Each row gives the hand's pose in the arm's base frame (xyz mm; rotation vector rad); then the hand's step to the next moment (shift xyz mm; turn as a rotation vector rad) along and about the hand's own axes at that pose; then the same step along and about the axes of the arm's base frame.
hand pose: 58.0 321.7 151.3 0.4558 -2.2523 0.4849
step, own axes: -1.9 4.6 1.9 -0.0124 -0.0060 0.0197
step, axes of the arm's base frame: -2.1 3.4 -3.5 -0.0014 -0.0124 -0.0205
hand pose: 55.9 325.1 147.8 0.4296 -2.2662 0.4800
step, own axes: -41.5 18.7 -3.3 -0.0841 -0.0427 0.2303
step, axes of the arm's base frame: 20.7 24.3 -32.6 -0.0685 -0.1309 -0.2003
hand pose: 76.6 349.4 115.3 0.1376 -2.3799 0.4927
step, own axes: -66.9 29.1 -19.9 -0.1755 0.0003 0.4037
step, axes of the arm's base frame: 56.1 32.2 -39.2 -0.1160 -0.1612 -0.3929
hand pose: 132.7 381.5 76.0 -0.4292 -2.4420 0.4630
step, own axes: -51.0 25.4 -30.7 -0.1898 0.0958 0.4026
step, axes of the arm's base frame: 62.7 8.7 -13.3 -0.0861 -0.0821 -0.4395
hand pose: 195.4 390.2 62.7 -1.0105 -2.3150 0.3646
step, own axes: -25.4 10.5 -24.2 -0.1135 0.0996 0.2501
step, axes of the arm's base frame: 34.6 -11.2 4.2 -0.0327 -0.0207 -0.2896
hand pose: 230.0 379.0 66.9 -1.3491 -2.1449 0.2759
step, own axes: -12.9 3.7 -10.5 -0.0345 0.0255 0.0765
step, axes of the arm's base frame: 12.9 -10.9 2.1 -0.0138 -0.0084 -0.0862
